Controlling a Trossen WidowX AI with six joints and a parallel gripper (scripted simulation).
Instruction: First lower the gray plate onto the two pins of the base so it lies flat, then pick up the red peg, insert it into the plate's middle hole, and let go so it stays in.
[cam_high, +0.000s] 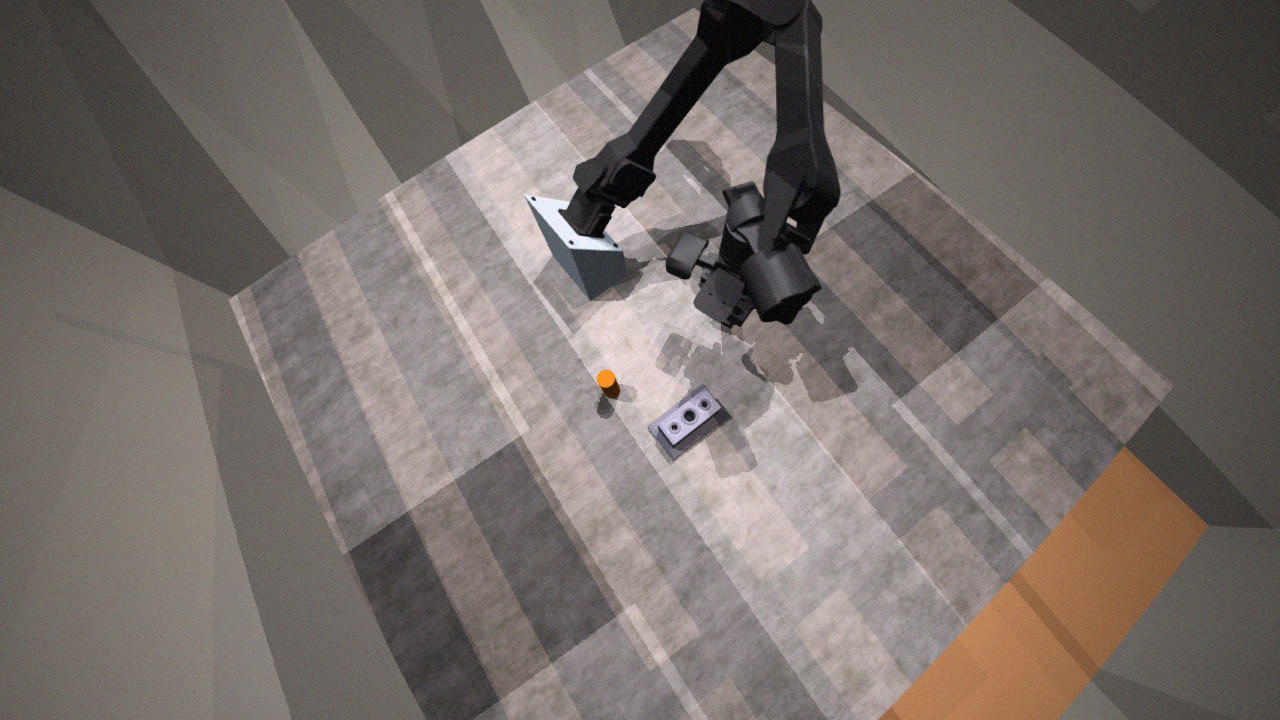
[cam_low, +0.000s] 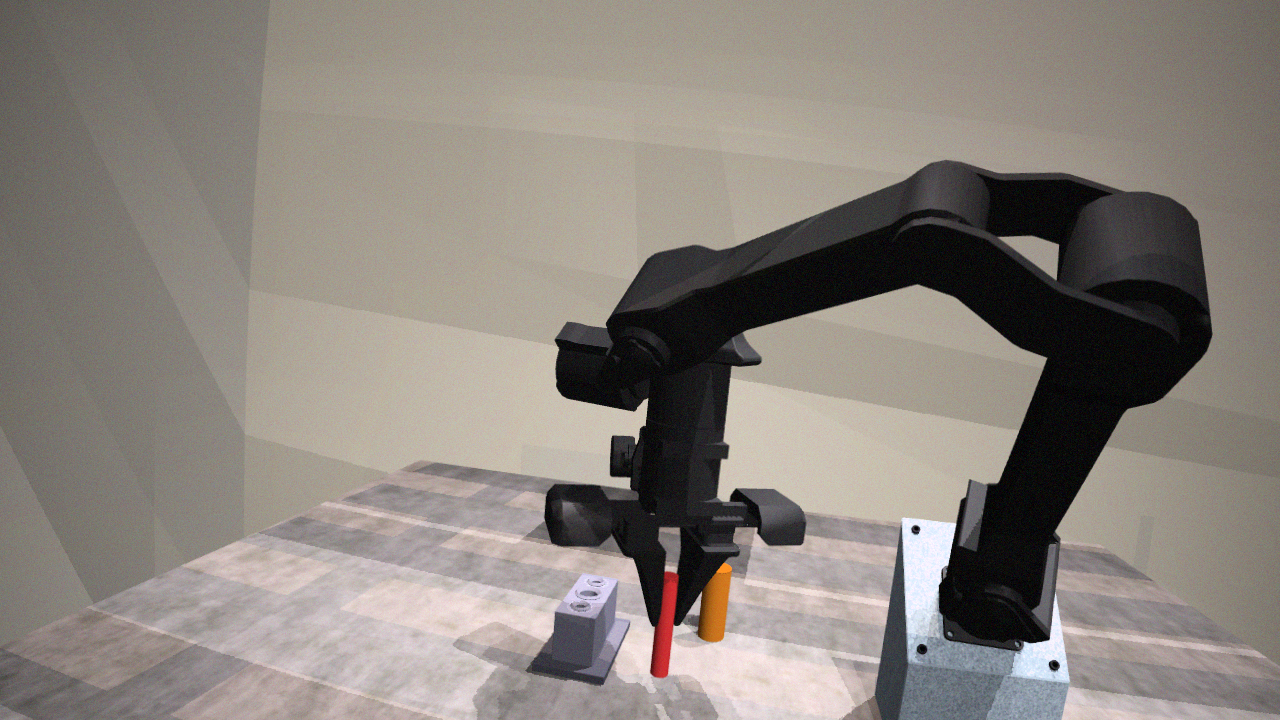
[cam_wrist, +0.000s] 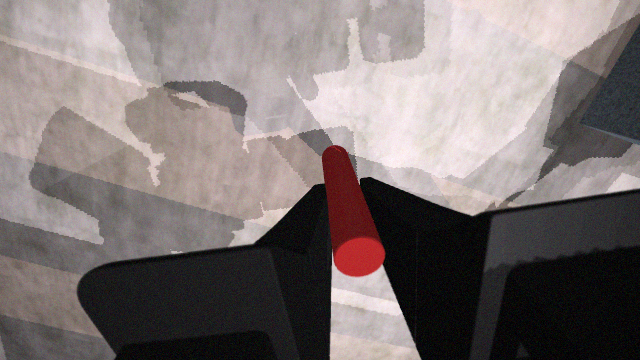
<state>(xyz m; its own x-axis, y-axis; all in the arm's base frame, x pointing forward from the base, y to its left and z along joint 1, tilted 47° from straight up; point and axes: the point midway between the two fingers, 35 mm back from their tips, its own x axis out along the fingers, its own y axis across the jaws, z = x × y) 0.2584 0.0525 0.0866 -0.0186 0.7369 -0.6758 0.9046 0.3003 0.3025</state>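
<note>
Now: gripper tip 100 mm short of the gray plate, 150 mm to the left of it and 70 mm above it. From my gripper tip the other things lie so: orange cylinder: 30 mm behind, 220 mm to the right, 80 mm below; base: 100 mm ahead, 150 mm to the right, 110 mm below; red peg: right at my gripper tip.
</note>
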